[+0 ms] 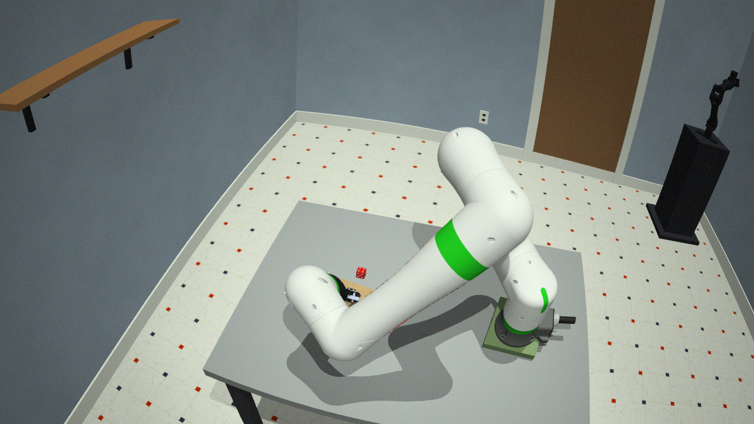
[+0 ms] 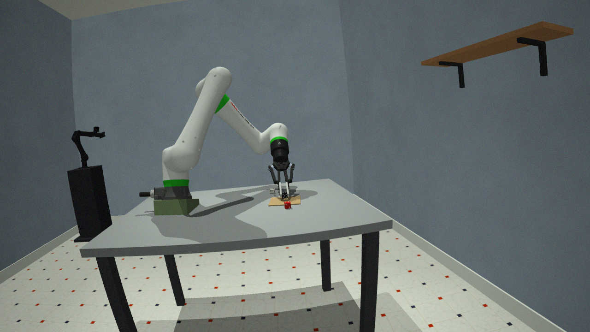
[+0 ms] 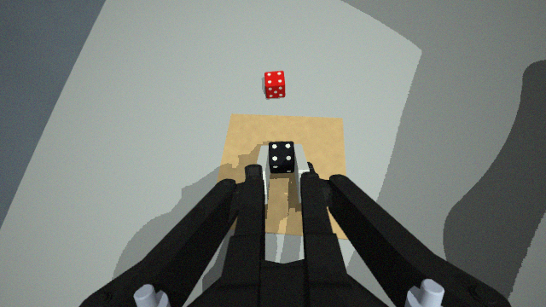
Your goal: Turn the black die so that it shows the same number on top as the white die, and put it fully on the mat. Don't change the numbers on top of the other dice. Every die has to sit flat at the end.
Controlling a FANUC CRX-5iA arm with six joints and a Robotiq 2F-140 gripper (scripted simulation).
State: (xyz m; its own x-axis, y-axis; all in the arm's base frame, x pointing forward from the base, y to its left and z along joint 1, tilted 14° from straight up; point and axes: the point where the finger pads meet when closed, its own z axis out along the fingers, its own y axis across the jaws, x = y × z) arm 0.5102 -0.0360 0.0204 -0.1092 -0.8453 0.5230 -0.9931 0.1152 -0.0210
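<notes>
Right now my hand is 20 mm to the left of the tan mat and 50 mm above it. Also, from my hand: black die (20 mm to the right, 20 mm below); white die (40 mm behind, 150 mm to the left, 40 mm below); red die (10 mm behind, 140 mm to the right, 40 mm below).
</notes>
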